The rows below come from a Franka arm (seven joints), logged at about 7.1 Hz.
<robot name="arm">
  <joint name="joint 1" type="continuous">
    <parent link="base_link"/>
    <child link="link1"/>
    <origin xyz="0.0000 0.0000 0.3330"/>
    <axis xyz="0 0 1"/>
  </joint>
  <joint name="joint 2" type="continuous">
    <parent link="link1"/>
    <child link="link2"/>
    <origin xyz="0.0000 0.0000 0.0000"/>
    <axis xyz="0 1 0"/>
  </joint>
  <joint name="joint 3" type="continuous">
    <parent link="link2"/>
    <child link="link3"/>
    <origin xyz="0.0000 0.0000 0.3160"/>
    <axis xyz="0 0 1"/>
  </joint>
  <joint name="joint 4" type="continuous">
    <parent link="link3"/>
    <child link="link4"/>
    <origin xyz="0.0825 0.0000 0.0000"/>
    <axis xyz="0 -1 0"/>
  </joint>
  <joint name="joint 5" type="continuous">
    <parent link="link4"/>
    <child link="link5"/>
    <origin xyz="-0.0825 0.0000 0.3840"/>
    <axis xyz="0 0 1"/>
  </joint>
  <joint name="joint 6" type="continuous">
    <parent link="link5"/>
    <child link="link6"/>
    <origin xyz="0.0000 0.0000 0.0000"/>
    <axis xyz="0 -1 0"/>
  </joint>
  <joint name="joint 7" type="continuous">
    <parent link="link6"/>
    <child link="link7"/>
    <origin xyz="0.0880 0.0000 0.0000"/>
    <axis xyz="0 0 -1"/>
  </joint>
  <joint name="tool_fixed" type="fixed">
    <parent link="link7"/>
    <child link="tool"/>
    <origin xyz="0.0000 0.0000 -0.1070" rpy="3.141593 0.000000 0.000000"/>
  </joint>
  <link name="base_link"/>
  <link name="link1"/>
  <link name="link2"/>
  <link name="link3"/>
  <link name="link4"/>
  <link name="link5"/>
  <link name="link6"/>
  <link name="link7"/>
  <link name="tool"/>
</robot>
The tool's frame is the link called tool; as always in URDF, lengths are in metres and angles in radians. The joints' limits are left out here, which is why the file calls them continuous.
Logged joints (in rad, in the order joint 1, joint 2, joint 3, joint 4, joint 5, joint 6, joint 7), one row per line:
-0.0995, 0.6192, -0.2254, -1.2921, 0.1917, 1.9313, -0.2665
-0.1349, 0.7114, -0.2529, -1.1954, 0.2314, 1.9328, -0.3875
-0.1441, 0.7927, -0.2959, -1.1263, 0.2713, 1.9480, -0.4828
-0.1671, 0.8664, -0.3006, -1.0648, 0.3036, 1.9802, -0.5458
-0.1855, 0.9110, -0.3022, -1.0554, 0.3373, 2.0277, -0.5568
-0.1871, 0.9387, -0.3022, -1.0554, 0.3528, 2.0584, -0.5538
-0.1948, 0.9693, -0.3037, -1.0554, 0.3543, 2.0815, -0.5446
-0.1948, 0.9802, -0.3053, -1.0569, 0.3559, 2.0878, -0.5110
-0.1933, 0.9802, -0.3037, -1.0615, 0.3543, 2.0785, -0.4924
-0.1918, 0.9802, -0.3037, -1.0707, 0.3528, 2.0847, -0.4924
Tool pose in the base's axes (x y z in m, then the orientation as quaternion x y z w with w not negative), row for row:
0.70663, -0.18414, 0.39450, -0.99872, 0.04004, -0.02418, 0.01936
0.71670, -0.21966, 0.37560, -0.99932, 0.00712, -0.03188, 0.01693
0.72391, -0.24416, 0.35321, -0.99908, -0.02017, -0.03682, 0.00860
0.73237, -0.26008, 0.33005, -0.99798, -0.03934, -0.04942, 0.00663
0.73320, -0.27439, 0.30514, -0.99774, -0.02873, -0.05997, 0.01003
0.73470, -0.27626, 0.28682, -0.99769, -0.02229, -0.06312, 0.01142
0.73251, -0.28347, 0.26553, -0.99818, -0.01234, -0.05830, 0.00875
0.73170, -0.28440, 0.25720, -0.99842, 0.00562, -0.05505, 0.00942
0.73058, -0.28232, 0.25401, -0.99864, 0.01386, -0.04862, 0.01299
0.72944, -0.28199, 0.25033, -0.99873, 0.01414, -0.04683, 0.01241
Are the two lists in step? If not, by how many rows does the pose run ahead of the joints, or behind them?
They are in step.
